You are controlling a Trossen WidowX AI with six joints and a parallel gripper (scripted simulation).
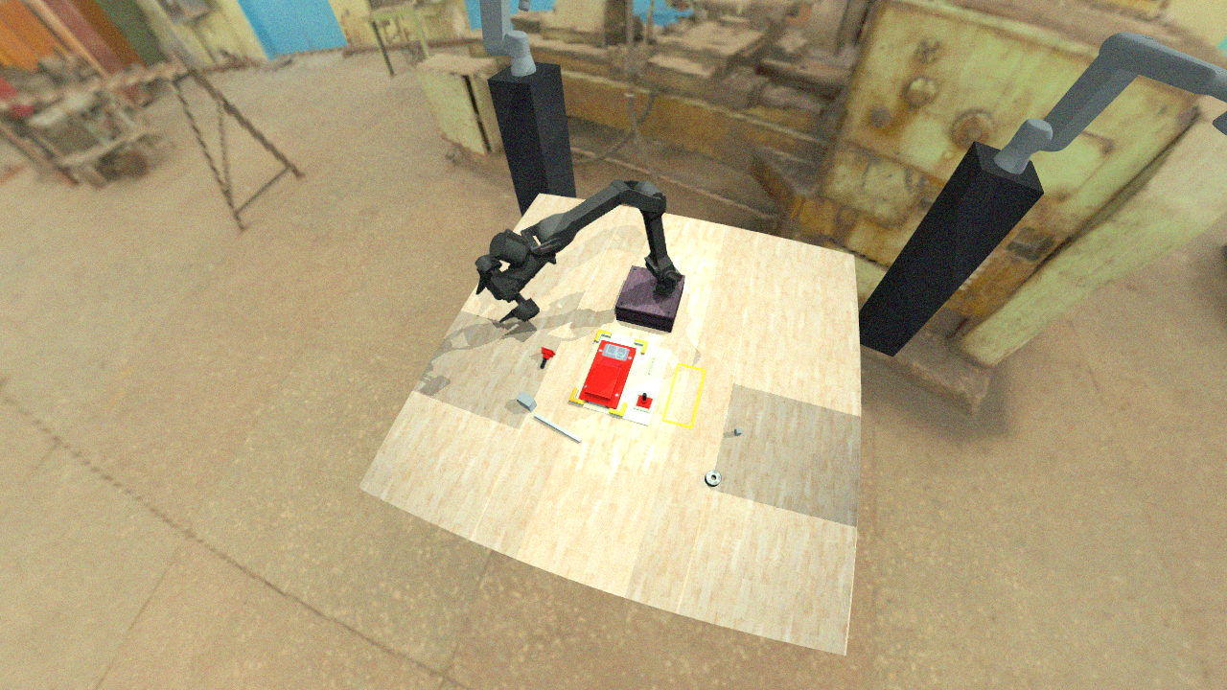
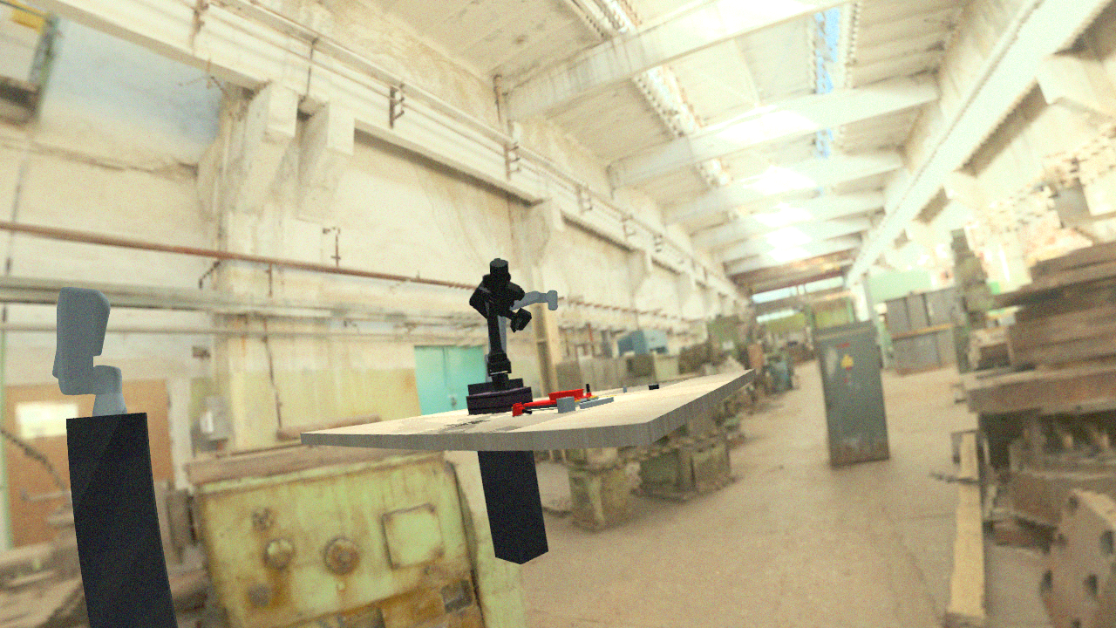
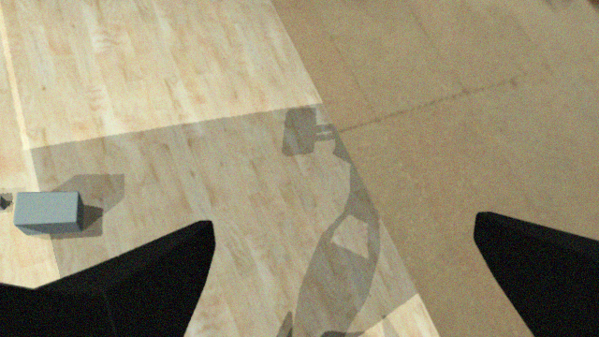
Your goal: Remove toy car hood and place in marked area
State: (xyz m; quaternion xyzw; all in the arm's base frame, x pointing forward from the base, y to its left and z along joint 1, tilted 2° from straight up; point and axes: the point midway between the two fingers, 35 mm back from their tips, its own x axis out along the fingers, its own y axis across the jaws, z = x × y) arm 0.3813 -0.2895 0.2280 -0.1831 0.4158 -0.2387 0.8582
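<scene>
The red hood is 280 mm to the left of my gripper tip, 230 mm below it and 50 mm behind it. The rest, counted from my gripper tip: small grey piece 670 mm to the left, 250 mm below, 80 mm behind; then grey rod 260 mm below, 230 mm to the left, 120 mm ahead.
</scene>
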